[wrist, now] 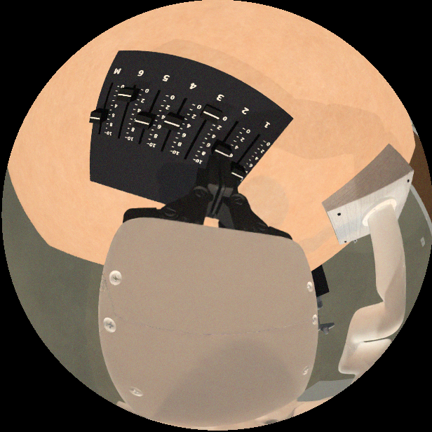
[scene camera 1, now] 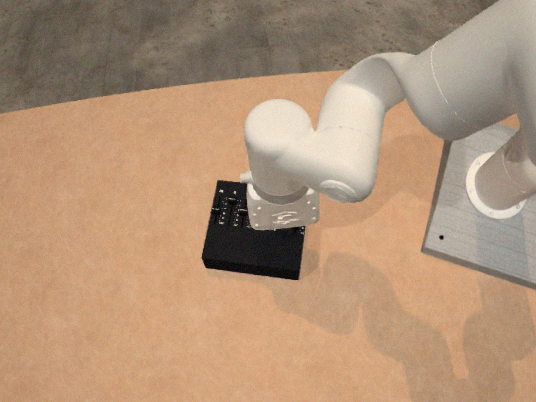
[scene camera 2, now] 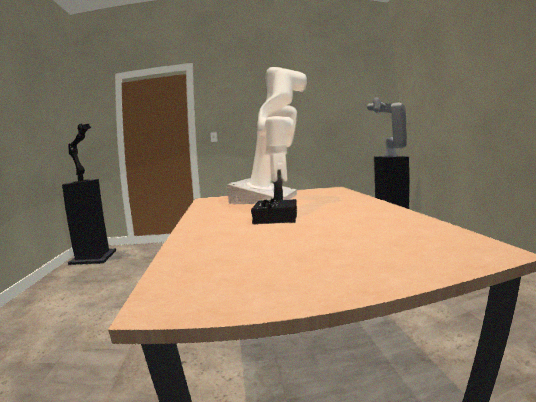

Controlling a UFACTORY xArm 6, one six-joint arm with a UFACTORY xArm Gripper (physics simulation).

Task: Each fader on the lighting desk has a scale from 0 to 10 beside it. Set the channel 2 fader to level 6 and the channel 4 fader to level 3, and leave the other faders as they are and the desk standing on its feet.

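Seen in the pictures: gripper, fingertip midpoint: [scene camera 1: 284, 229] [scene camera 2: 278, 199]; arm's base, link origin: [scene camera 1: 496, 186] [scene camera 2: 259, 187].
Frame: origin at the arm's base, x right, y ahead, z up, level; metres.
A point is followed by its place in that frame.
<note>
The black lighting desk [scene camera 1: 252, 247] {x -0.039, y 0.454, z -0.011 m} [scene camera 2: 274, 215] {x 0.021, y 0.519, z -0.036 m} [wrist: 120, 160] sits flat on the table. In the wrist view the channel 2 fader [wrist: 221, 150] is near level 6, and the channel 4 fader [wrist: 173, 121] is near level 4. The channel 3 fader [wrist: 212, 113] and channel 6 fader [wrist: 126, 94] are near 0. The channel 5 fader [wrist: 145, 120] and M fader [wrist: 98, 117] are mid-scale. The channel 1 fader [wrist: 237, 173] is partly behind the fingers. My gripper [scene camera 2: 278, 199] {x -0.018, y 0.398, z -0.005 m} [wrist: 214, 170] is shut and empty, its tips right by the channel 2 knob on the high-number side; contact is unclear. The arm hides the fingers in scene camera 1.
The wooden table [scene camera 1: 125, 325] {x -0.129, y 0.688, z -0.066 m} [scene camera 2: 310, 270] {x 0.026, y 0.950, z -0.066 m} [wrist: 240, 30] carries the desk. The arm's grey base plate [scene camera 1: 450, 210] {x -0.025, y 0.099, z -0.018 m} [scene camera 2: 240, 192] {x 0.098, y 0.063, z -0.009 m} [wrist: 345, 220] stands to the right of the desk in scene camera 1. The arm covers the desk's upper right part there.
</note>
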